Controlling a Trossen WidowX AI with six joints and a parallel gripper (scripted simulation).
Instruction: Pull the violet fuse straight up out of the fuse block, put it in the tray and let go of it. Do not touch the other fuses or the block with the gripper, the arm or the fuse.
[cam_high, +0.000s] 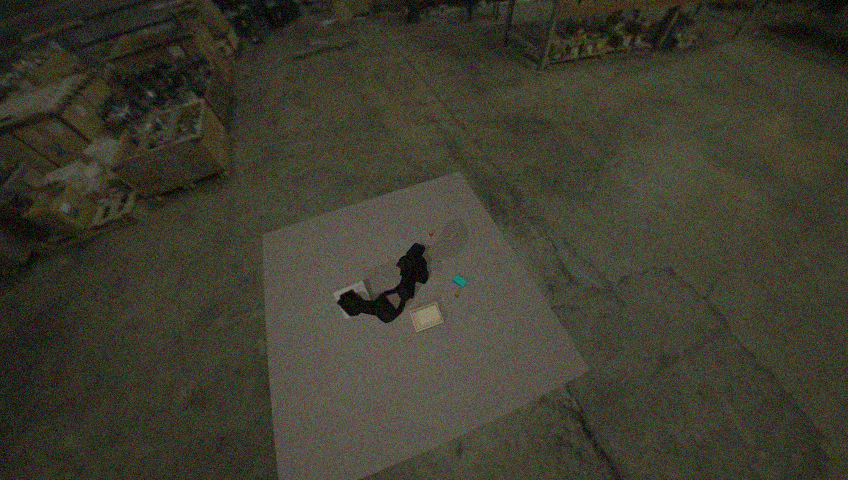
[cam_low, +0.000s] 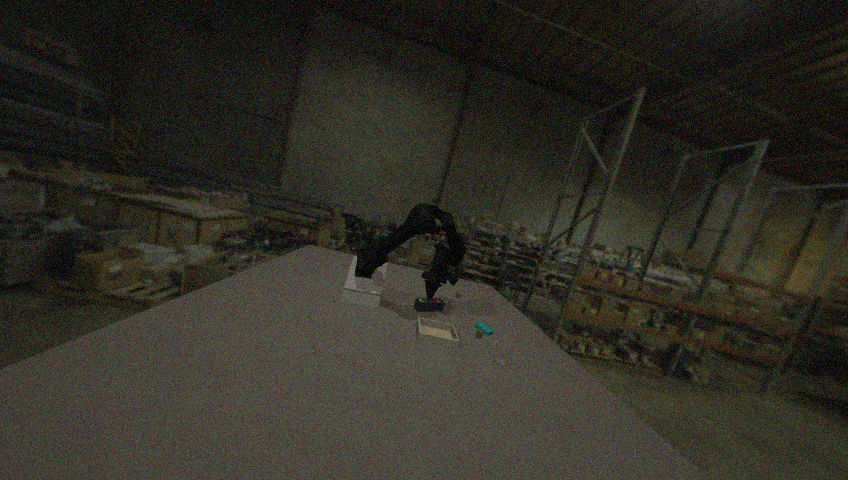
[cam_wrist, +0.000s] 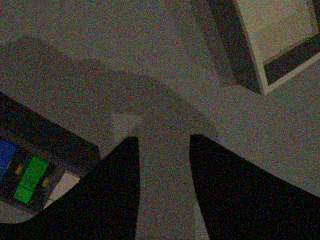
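Now: the red fuse 8 cm to the left of my gripper tip, 5 cm below it and 4 cm ahead of it. The rest, counted from my gripper tip: blue fuse: 7 cm to the left, 5 cm below, 3 cm ahead; then green fuse: 7 cm to the left, 5 cm below, 1 cm ahead; then violet fuse: 8 cm to the left, 6 cm ahead, 5 cm below.
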